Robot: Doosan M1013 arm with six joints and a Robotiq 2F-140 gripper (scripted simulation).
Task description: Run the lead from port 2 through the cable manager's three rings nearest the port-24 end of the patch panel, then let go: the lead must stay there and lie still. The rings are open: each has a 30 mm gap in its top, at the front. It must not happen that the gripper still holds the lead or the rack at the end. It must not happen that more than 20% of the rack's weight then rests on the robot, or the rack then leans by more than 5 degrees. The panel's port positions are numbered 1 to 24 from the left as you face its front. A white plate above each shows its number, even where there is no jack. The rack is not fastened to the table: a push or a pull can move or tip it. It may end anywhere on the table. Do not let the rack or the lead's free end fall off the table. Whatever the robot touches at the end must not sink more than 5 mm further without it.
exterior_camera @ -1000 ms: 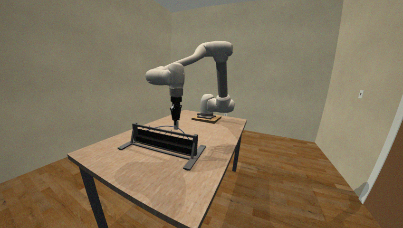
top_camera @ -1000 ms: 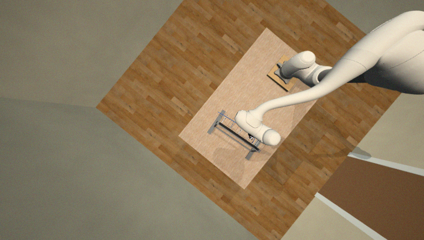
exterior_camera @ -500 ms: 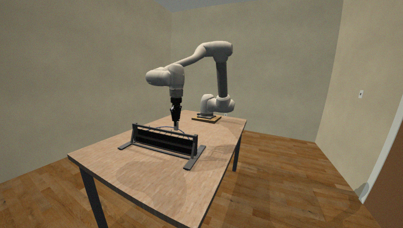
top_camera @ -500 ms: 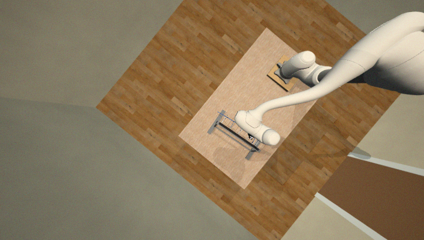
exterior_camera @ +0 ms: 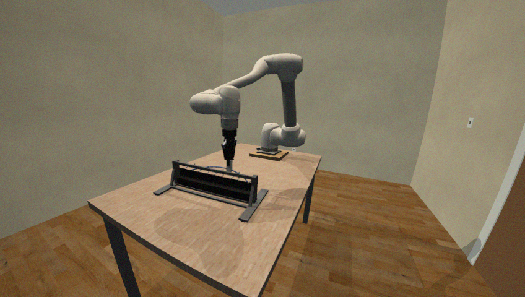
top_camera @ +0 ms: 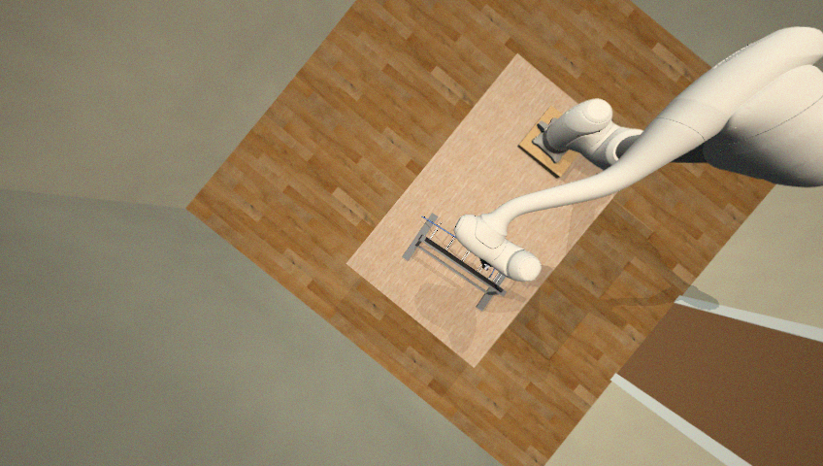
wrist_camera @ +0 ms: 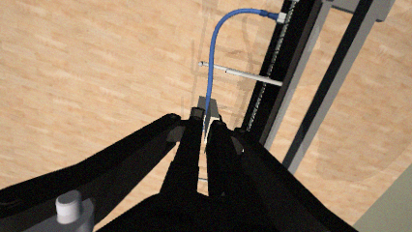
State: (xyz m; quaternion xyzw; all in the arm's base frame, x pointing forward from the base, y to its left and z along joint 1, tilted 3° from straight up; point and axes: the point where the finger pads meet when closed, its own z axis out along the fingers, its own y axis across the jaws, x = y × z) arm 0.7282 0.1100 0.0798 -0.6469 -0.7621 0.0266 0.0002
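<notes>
My gripper is now 110 mm short of the rack, 60 mm above it and 30 mm to the left of it.
</notes>
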